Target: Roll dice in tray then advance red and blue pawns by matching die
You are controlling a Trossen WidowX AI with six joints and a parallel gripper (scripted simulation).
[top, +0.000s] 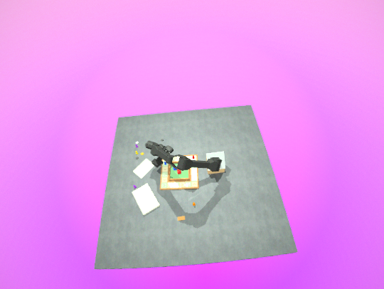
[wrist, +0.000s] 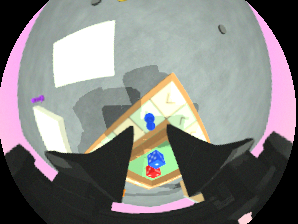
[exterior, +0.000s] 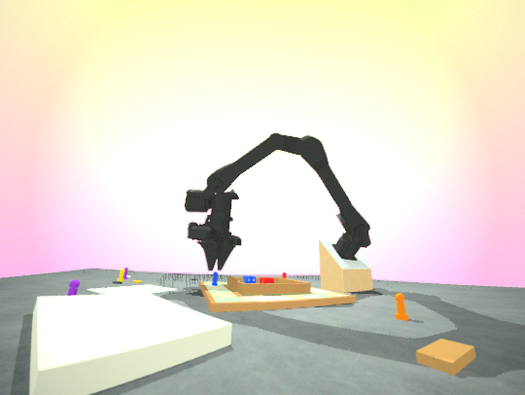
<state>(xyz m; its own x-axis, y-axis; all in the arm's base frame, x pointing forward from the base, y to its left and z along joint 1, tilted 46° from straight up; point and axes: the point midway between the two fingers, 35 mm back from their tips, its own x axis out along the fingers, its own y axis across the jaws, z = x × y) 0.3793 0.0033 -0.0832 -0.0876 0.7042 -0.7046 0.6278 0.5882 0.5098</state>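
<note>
The blue pawn is 20 mm below my gripper tip. The rest, counted from my gripper tip: orange pawn 220 mm behind, 330 mm to the left, 30 mm below; red pawn 220 mm behind, 40 mm to the right, 20 mm below.
</note>
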